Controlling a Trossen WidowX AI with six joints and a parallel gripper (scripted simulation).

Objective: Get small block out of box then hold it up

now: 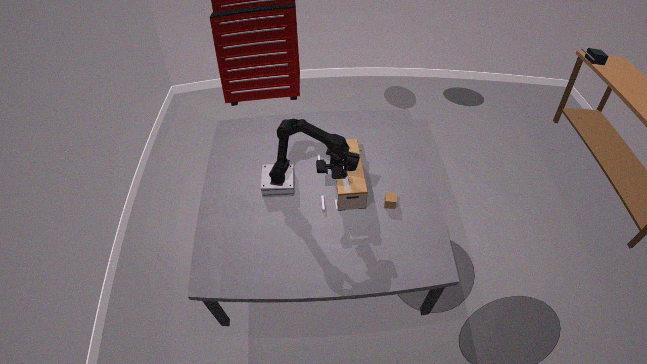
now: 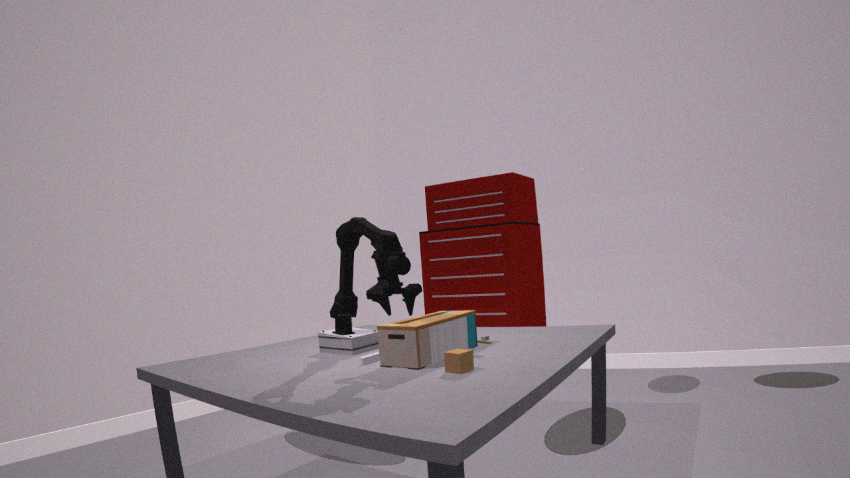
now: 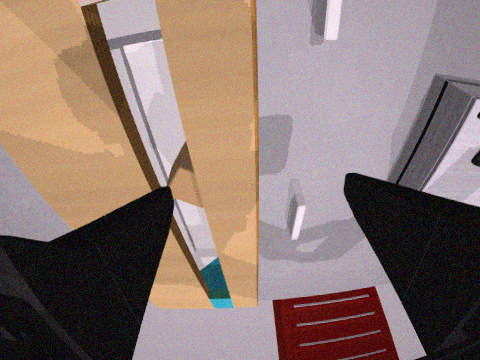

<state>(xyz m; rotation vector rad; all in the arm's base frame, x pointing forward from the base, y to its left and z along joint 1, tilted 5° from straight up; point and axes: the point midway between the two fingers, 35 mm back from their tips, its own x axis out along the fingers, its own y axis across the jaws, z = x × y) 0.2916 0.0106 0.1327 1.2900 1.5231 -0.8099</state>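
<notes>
My gripper tip is 80 mm above the long tan-topped box, 70 mm to the right of it and 20 mm short of it. The rest, counted from my gripper tip: tan block (60 mm below, 50 mm to the left, 30 mm ahead); then thin tan stick (340 mm to the left, 140 mm below, 20 mm ahead).
</notes>
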